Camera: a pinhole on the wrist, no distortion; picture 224 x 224 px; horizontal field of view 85.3 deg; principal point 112.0 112.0 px. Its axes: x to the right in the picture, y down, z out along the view. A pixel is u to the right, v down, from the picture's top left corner.
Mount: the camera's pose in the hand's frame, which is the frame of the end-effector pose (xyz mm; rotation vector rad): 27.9 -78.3 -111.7 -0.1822 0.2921 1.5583
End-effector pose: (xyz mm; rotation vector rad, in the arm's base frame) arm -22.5 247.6 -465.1 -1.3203 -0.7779 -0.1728
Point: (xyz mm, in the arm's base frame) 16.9 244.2 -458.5
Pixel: 176.0 115.2
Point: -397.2 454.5 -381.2
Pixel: 30.0 182.2
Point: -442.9 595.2 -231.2
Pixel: 14.1 143.9
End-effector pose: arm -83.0 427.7 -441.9 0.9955 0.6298 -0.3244
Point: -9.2 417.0 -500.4
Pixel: 138.6 64.0
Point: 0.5 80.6 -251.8
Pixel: 91.9 142.8
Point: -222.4 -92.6 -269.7
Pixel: 34.8 185.9
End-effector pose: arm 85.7 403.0 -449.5 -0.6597 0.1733 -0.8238
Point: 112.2 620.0 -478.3
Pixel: 186.7 204.0
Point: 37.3 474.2 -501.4
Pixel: outside the picture
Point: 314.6 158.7 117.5
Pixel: 7.5 24.8
